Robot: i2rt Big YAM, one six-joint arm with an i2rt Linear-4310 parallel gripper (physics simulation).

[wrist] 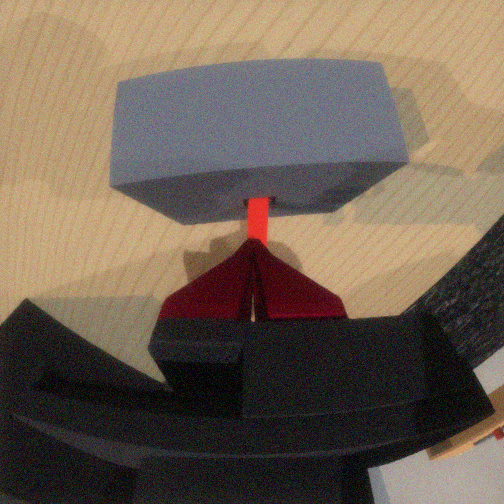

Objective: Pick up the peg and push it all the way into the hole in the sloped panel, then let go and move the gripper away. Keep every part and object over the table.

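Note:
The red peg (258,220) sticks out of the lower, shaded face of the blue-grey sloped panel block (255,120); only a short stub of it shows. My gripper (255,243) has dark red fingers, shut tip to tip. The tips meet right at the peg's near end, in line with it. I see nothing between the fingers. The hole itself is hidden by the peg and the shadow.
The block stands on a light wooden table (75,240). A dark textured strip (465,300) runs along the right side. At the lower right, grey ground (450,475) shows past a tan table edge. My black gripper body fills the lower part of the view.

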